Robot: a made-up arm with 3 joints.
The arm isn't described. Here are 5 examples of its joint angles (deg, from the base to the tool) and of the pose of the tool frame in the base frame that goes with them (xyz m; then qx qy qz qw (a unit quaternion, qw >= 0)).
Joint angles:
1: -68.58 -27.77 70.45
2: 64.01 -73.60 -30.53
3: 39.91 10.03 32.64
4: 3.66 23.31 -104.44
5: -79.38 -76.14 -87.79
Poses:
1: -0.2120 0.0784 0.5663 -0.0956 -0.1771 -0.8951 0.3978
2: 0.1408 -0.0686 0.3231 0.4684 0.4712 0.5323 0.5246
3: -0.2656 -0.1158 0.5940 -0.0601 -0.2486 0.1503 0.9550
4: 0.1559 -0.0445 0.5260 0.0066 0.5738 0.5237 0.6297
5: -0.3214 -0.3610 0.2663 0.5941 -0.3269 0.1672 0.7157
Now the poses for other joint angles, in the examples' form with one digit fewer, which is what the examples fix.
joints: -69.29 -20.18 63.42
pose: -0.226 0.084 0.563 -0.127 -0.179 -0.864 0.453
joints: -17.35 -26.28 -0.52
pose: -0.261 -0.263 0.591 0.226 0.022 -0.170 0.959
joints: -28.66 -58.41 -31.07
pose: -0.249 -0.378 0.398 0.565 0.021 -0.016 0.825
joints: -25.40 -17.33 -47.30
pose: -0.131 -0.349 0.567 0.289 0.176 0.108 0.935
